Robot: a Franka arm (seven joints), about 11 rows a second.
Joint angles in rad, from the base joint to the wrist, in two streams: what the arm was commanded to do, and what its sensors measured. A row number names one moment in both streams.
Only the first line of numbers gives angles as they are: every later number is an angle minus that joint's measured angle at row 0.
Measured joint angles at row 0:
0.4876 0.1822 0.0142 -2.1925 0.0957 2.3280 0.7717
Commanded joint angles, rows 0 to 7:
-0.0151 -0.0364 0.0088 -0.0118 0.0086 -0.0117 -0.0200
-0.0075 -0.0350 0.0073 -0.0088 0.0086 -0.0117 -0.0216
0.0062 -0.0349 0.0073 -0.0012 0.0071 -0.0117 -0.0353
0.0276 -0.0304 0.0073 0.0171 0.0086 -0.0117 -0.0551
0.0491 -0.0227 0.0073 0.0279 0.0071 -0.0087 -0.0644
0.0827 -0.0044 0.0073 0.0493 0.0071 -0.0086 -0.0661
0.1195 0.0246 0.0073 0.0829 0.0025 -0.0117 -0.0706
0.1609 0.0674 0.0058 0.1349 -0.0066 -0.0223 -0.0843
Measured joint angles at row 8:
0.1117 0.0009 0.0085 0.0523 -0.0012 -0.0004 -0.0591
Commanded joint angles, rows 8 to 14:
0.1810 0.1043 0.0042 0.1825 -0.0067 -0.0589 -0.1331
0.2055 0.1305 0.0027 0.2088 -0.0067 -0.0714 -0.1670
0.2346 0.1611 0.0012 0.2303 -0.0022 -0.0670 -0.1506
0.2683 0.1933 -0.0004 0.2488 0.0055 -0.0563 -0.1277
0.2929 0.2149 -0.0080 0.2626 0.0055 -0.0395 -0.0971
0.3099 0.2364 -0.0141 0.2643 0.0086 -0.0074 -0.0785
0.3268 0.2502 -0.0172 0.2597 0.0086 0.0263 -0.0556
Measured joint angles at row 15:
0.2968 0.2134 0.0021 0.2319 -0.0001 0.0001 -0.0892
